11 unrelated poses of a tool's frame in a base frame.
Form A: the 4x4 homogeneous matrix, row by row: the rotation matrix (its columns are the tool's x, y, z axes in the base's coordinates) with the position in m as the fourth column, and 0 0 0 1 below. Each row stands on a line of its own.
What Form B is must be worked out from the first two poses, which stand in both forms.
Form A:
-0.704 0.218 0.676 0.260
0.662 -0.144 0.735 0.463
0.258 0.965 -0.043 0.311
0 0 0 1
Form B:
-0.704 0.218 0.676 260
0.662 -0.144 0.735 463
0.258 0.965 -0.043 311
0 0 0 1

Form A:
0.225 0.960 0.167 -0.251
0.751 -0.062 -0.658 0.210
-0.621 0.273 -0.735 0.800
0 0 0 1
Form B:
0.225 0.960 0.167 -251
0.751 -0.062 -0.658 210
-0.621 0.273 -0.735 800
0 0 0 1

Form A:
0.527 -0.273 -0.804 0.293
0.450 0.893 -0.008 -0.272
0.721 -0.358 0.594 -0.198
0 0 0 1
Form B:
0.527 -0.273 -0.804 293
0.450 0.893 -0.008 -272
0.721 -0.358 0.594 -198
0 0 0 1

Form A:
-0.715 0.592 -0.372 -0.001
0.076 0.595 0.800 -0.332
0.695 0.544 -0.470 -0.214
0 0 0 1
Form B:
-0.715 0.592 -0.372 -1
0.076 0.595 0.800 -332
0.695 0.544 -0.470 -214
0 0 0 1

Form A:
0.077 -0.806 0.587 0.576
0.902 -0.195 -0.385 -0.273
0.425 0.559 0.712 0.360
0 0 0 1
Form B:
0.077 -0.806 0.587 576
0.902 -0.195 -0.385 -273
0.425 0.559 0.712 360
0 0 0 1

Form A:
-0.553 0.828 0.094 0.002
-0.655 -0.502 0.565 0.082
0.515 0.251 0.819 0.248
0 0 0 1
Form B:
-0.553 0.828 0.094 2
-0.655 -0.502 0.565 82
0.515 0.251 0.819 248
0 0 0 1

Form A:
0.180 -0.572 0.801 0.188
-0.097 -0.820 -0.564 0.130
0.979 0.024 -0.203 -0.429
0 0 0 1
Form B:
0.180 -0.572 0.801 188
-0.097 -0.820 -0.564 130
0.979 0.024 -0.203 -429
0 0 0 1

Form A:
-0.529 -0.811 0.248 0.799
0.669 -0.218 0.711 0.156
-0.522 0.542 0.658 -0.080
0 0 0 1
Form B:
-0.529 -0.811 0.248 799
0.669 -0.218 0.711 156
-0.522 0.542 0.658 -80
0 0 0 1

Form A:
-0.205 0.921 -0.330 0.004
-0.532 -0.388 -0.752 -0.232
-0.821 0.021 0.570 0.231
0 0 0 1
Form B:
-0.205 0.921 -0.330 4
-0.532 -0.388 -0.752 -232
-0.821 0.021 0.570 231
0 0 0 1

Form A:
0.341 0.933 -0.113 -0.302
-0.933 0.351 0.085 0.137
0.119 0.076 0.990 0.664
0 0 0 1
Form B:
0.341 0.933 -0.113 -302
-0.933 0.351 0.085 137
0.119 0.076 0.990 664
0 0 0 1

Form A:
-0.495 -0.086 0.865 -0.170
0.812 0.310 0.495 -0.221
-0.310 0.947 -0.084 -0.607
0 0 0 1
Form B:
-0.495 -0.086 0.865 -170
0.812 0.310 0.495 -221
-0.310 0.947 -0.084 -607
0 0 0 1

